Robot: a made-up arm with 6 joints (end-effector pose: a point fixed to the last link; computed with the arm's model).
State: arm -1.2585 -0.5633 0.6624 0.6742 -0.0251 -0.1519
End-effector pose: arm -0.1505 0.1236 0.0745 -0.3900 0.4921 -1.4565
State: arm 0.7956 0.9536 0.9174 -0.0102 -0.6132 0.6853
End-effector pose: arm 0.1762 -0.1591 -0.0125 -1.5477 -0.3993 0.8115
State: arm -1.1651 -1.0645 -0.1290 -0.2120 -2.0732 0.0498
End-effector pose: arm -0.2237 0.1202 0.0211 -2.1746 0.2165 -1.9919
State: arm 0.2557 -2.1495 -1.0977 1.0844 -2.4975 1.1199
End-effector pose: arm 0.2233 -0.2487 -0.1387 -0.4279 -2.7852 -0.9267
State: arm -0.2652 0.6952 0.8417 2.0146 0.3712 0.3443
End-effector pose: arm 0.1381 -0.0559 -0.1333 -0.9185 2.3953 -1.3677
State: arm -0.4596 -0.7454 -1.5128 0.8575 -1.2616 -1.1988
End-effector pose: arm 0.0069 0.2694 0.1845 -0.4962 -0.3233 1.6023
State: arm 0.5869 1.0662 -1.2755 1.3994 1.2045 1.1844
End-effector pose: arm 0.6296 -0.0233 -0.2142 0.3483 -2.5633 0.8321
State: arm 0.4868 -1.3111 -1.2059 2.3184 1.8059 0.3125
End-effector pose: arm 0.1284 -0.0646 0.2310 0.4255 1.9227 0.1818
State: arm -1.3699 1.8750 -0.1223 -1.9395 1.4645 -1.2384
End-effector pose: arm -0.1639 -0.0565 0.0962 0.2434 -1.4091 -0.1550
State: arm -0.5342 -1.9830 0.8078 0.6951 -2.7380 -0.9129
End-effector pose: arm -0.3888 -0.1445 0.1226 -1.0735 1.9472 -1.6878
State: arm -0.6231 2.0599 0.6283 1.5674 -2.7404 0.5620
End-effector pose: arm 0.0030 -0.1913 -0.2137 0.4608 0.2887 2.6170
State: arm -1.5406 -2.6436 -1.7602 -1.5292 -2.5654 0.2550
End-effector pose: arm -0.0538 0.4162 -0.0398 0.1909 -2.2809 -2.1215
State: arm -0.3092 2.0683 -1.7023 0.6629 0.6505 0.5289
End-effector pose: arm 0.0358 -0.2652 -0.1973 -1.3996 -1.3590 1.5389
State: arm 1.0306 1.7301 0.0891 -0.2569 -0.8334 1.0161
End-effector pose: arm 0.1043 -0.0701 0.0542 -1.5326 0.0832 0.7015
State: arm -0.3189 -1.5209 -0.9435 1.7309 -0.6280 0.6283
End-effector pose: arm -0.3819 0.0234 0.0309 -0.5811 -0.1962 0.0589
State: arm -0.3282 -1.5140 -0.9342 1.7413 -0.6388 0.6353
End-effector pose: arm -0.3841 0.0283 0.0327 -0.5944 -0.1846 0.0405
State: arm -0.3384 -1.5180 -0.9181 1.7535 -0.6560 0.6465
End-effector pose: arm -0.3875 0.0346 0.0302 -0.6182 -0.1840 0.0095
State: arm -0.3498 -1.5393 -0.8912 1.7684 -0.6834 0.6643
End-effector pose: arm -0.3927 0.0429 0.0206 -0.6582 -0.2009 -0.0415
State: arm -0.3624 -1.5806 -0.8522 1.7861 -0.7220 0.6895
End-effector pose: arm -0.3992 0.0534 0.0027 -0.7155 -0.2379 -0.1155
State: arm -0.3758 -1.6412 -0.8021 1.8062 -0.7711 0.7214
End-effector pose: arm -0.4055 0.0651 -0.0238 -0.7870 -0.2941 -0.2112
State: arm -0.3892 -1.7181 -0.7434 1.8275 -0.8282 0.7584
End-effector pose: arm -0.4094 0.0766 -0.0578 -0.8670 -0.3667 -0.3245
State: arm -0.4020 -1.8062 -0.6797 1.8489 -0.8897 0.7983
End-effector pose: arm -0.4093 0.0864 -0.0969 -0.9484 -0.4503 -0.4493
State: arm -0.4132 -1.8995 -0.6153 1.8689 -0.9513 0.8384
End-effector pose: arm -0.4042 0.0932 -0.1379 -1.0241 -0.5392 -0.5775
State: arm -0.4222 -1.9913 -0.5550 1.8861 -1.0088 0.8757
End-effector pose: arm -0.3946 0.0962 -0.1773 -1.0886 -0.6272 -0.6998
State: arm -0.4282 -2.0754 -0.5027 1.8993 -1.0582 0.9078
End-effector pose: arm -0.3819 0.0957 -0.2120 -1.1382 -0.7087 -0.8081
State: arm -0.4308 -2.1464 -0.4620 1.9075 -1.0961 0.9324
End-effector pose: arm -0.3682 0.0925 -0.2399 -1.1711 -0.7791 -0.8947
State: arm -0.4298 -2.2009 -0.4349 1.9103 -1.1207 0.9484
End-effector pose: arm -0.3557 0.0878 -0.2600 -1.1879 -0.8360 -0.9550
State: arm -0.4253 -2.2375 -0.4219 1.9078 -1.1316 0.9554
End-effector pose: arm -0.3458 0.0825 -0.2725 -1.1905 -0.8781 -0.9870
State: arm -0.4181 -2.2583 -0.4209 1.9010 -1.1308 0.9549
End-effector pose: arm -0.3388 0.0773 -0.2787 -1.1822 -0.9070 -0.9945
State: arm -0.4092 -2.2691 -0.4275 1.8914 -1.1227 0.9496
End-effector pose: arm -0.3340 0.0723 -0.2811 -1.1675 -0.9275 -0.9861
